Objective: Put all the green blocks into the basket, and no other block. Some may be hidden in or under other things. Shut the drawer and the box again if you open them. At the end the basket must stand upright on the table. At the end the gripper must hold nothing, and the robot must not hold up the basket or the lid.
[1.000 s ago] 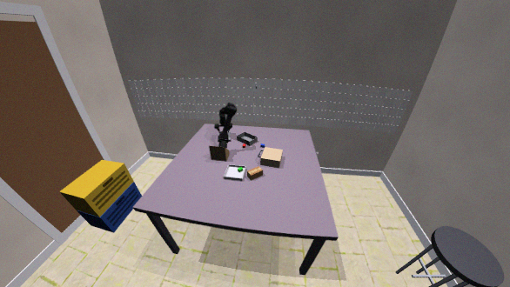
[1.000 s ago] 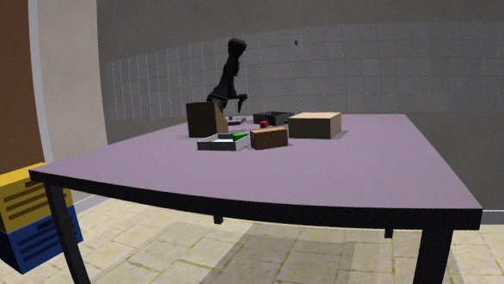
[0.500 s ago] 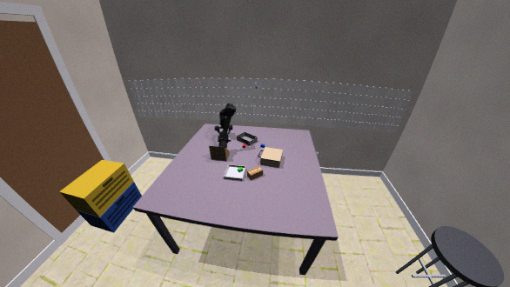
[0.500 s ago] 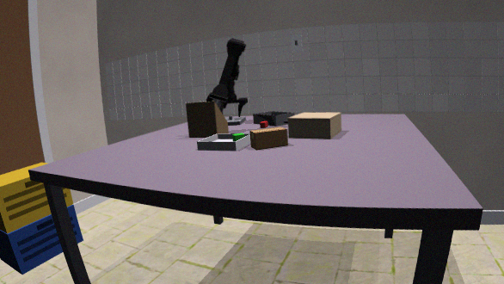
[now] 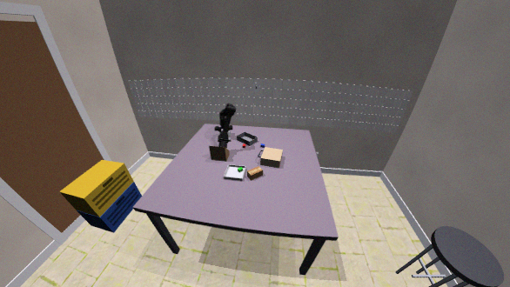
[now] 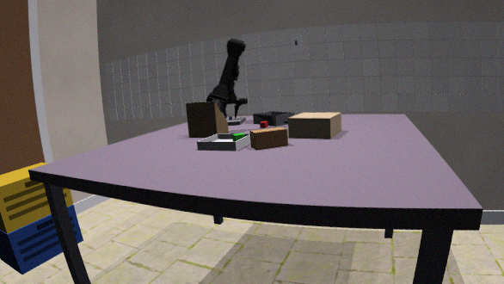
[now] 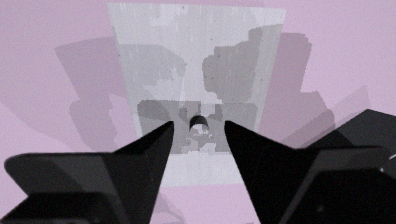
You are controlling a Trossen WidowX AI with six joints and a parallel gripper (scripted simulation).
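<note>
My gripper is now 460 mm short of the small brown box, 510 mm to the left of it and 30 mm above it. Also, from my hand: red block: 260 mm ahead, 140 mm to the right, 50 mm below; then flat lid: 40 mm below; then tray: 310 mm ahead, 530 mm to the right, 50 mm below.
</note>
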